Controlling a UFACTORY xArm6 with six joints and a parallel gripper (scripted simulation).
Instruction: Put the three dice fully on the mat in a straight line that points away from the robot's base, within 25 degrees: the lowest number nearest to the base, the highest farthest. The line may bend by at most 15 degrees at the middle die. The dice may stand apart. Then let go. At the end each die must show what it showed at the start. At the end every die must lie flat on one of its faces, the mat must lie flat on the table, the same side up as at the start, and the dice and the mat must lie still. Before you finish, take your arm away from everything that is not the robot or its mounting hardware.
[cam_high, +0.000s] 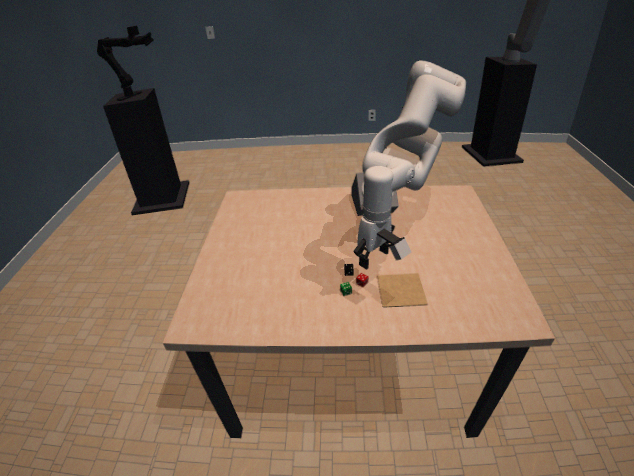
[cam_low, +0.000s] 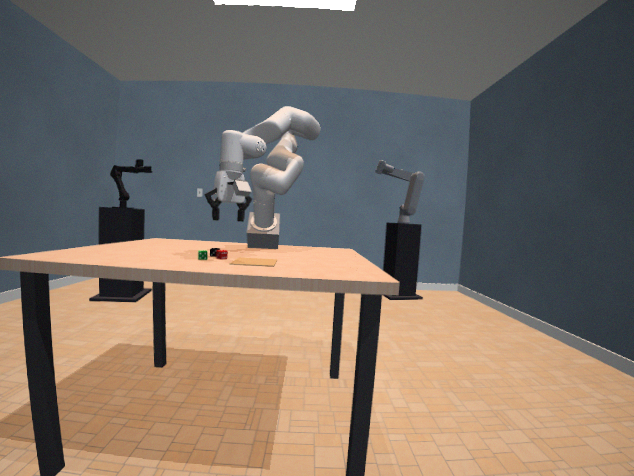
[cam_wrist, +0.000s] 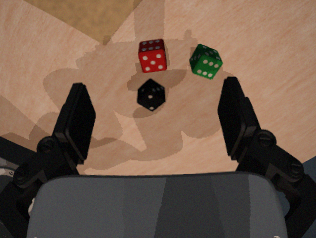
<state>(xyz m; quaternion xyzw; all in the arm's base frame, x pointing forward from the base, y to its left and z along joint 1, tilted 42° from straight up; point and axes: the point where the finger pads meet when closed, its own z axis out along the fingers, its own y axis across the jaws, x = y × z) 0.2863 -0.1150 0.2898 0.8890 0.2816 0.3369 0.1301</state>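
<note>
The black die lies 10 cm behind my hand, 5 cm to the right of it and 13 cm below it. The rest, counted from my hand: green die: 1 cm behind, 8 cm to the right, 13 cm below; tan mat: 2 cm ahead, 9 cm to the left, 14 cm below; red die: 4 cm behind, 2 cm to the right, 13 cm below.
</note>
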